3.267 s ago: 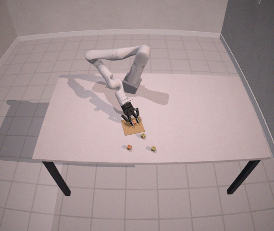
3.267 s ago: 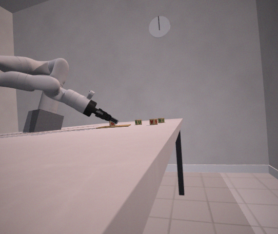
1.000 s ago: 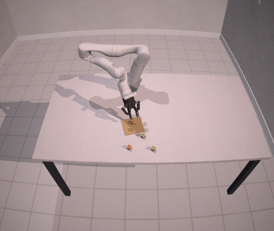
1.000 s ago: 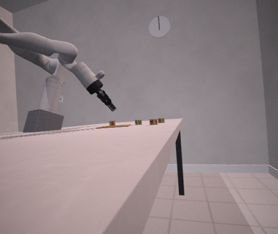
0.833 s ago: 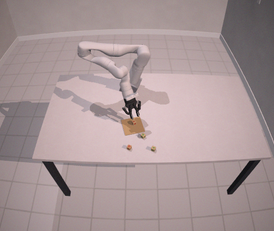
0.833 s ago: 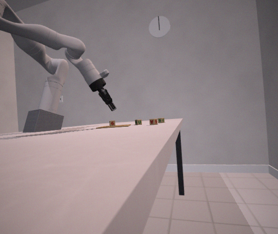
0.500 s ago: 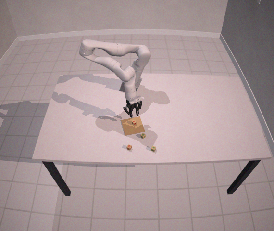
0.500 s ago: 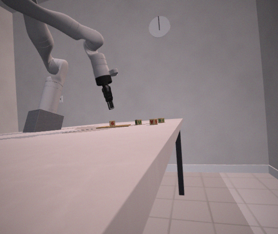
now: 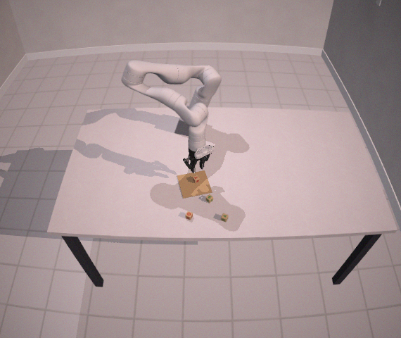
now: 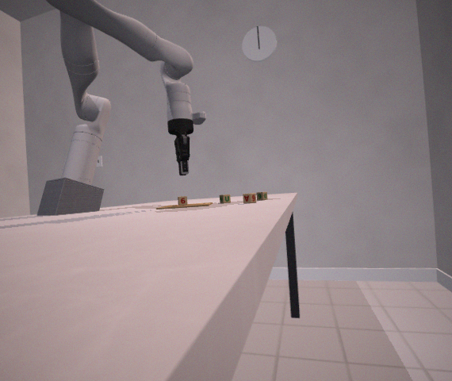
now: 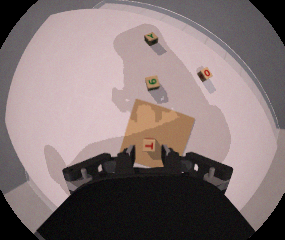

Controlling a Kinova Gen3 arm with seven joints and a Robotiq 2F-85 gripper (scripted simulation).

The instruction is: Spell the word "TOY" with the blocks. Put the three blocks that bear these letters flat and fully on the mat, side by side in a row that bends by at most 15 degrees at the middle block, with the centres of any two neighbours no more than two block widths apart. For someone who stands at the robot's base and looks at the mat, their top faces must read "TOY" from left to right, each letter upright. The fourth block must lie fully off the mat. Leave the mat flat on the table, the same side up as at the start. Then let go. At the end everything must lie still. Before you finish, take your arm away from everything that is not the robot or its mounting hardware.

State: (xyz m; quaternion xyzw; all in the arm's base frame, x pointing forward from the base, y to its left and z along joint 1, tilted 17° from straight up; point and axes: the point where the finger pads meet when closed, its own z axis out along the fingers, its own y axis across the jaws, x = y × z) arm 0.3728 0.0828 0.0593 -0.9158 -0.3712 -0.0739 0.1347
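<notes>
Now: the mat 110 mm below my hand, 10 mm to the right of it and 10 mm ahead of it.
</notes>
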